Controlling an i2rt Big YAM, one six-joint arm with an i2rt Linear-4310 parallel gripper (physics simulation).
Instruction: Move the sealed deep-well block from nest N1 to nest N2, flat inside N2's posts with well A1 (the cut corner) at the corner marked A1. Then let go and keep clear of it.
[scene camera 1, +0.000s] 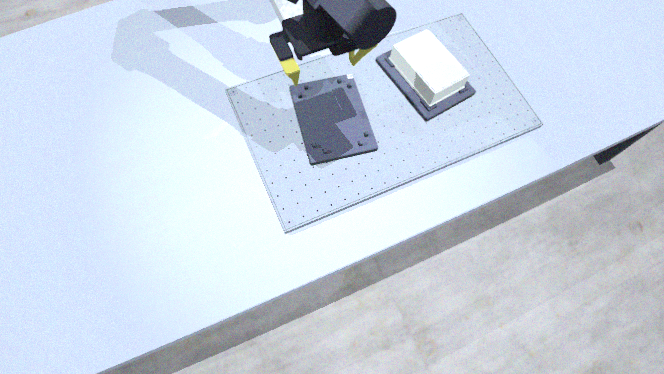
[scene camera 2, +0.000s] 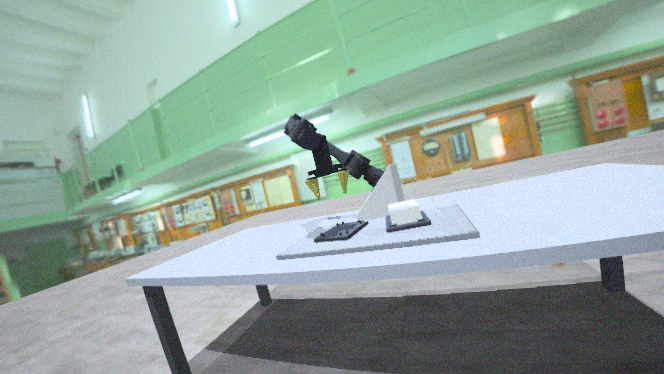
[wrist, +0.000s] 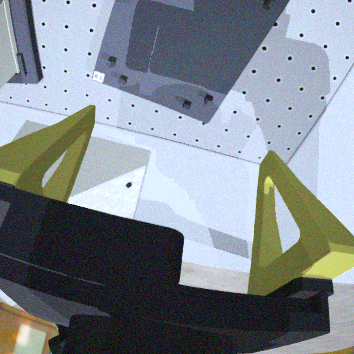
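Pixels of known places: gripper, between the fingertips: (scene camera 1: 323, 72) (scene camera 2: 332, 196) (wrist: 181, 134); arm's base, origin of its link: (scene camera 2: 382, 181).
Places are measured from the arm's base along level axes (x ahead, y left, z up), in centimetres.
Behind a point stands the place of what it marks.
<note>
The sealed deep-well block (scene camera 1: 430, 65) {y 8.0, x 33.4, z -6.0 cm} (scene camera 2: 406, 212) {y 10.0, x 38.5, z -7.2 cm} (wrist: 6, 45) {y 4.4, x 29.9, z -8.9 cm}, a white box, sits in dark nest N1 (scene camera 1: 448, 103) {y 9.2, x 39.9, z -10.2 cm} (scene camera 2: 423, 222) {y 13.8, x 40.0, z -10.3 cm} (wrist: 28, 45) {y 2.6, x 29.4, z -10.2 cm} on the right in both scene views. I cannot make out its cut corner. Dark nest N2 (scene camera 1: 363, 117) {y -6.7, x 36.1, z -10.2 cm} (scene camera 2: 345, 231) {y -9.3, x 36.9, z -10.2 cm} (wrist: 200, 55) {y -13.4, x 31.3, z -10.2 cm} is empty, with small posts near its corners. Its white A1 label (scene camera 1: 350, 76) {y -4.7, x 27.1, z -10.2 cm} (wrist: 98, 76) {y -4.8, x 27.0, z -10.2 cm} is at the far corner nearer N1 in scene camera 1. My gripper (scene camera 1: 325, 74) {y -12.9, x 31.9, z 0.8 cm} (scene camera 2: 332, 195) {y -12.9, x 31.9, z 0.8 cm} (wrist: 181, 134) {y -12.9, x 31.9, z 0.8 cm} is open and empty, above the table on N2's far side, away from the block.
Both nests stand on a perforated board (scene camera 1: 415, 150) {y -0.9, x 45.3, z -11.4 cm} (scene camera 2: 450, 225) {y 20.0, x 43.0, z -11.4 cm} (wrist: 65, 30) {y -0.9, x 30.8, z -11.4 cm} on the white table (scene camera 1: 175, 240) {y -44.3, x 42.6, z -12.7 cm} (scene camera 2: 225, 260) {y -53.2, x 44.5, z -12.7 cm}. A white triangular bracket (scene camera 2: 382, 195) {y 1.2, x 16.8, z -3.9 cm} (wrist: 115, 195) {y -8.0, x 12.8, z -7.4 cm} stands behind the board at the arm's base. The arm's shadow falls across N2.
</note>
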